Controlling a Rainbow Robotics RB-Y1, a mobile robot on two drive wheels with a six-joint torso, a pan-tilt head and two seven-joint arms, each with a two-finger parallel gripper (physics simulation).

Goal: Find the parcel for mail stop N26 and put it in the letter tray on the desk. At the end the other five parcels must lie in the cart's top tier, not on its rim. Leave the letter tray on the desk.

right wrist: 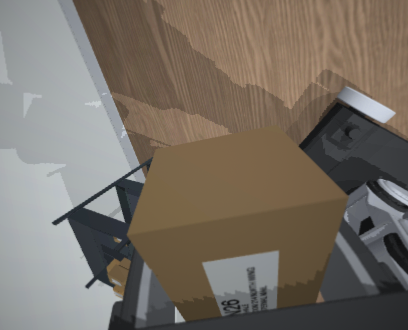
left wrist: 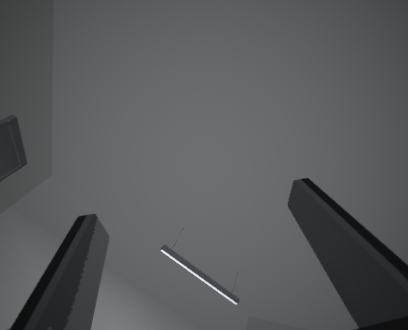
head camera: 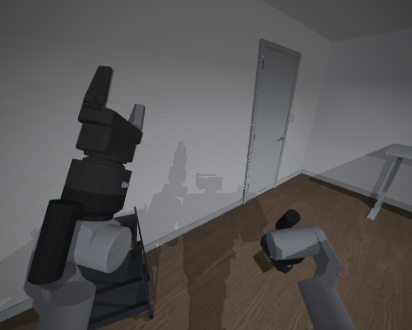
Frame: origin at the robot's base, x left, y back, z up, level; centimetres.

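Where they show: left gripper, fingertip midpoint: (left wrist: 199, 208) (head camera: 126, 89); right gripper, fingertip midpoint: (right wrist: 222, 180).
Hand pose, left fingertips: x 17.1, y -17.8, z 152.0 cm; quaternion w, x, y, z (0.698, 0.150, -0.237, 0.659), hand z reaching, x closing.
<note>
Each offset is from my left fingertips to the top centre of the thing. Level surfaces: height alone.
The brown parcel {dx -36.6, dy -11.3, dz -48.6 cm} (head camera: 262, 262) (right wrist: 240, 185) has a white label reading N26 in the right wrist view. My right gripper (head camera: 267, 256) (right wrist: 245, 277) is shut on it and holds it above the floor. My left gripper (head camera: 122, 89) (left wrist: 199, 208) is open and empty, raised high and pointing up. The dark cart (head camera: 120, 295) (right wrist: 95, 220) stands at lower left in the head view, partly hidden behind my left arm. Some brown parcels {dx +54.2, dy -26.4, dz -75.7 cm} (right wrist: 119, 272) show at the cart in the right wrist view, mostly hidden. The letter tray does not show.
Part of a pale table {dz -56.9 cm} (head camera: 400, 151), possibly the desk, shows at the right edge of the head view, with a slanting leg. A grey door (head camera: 277, 115) is in the wall. My wheeled base (right wrist: 367, 150) is at the right in the right wrist view. A ceiling lamp (left wrist: 200, 275) hangs overhead.
</note>
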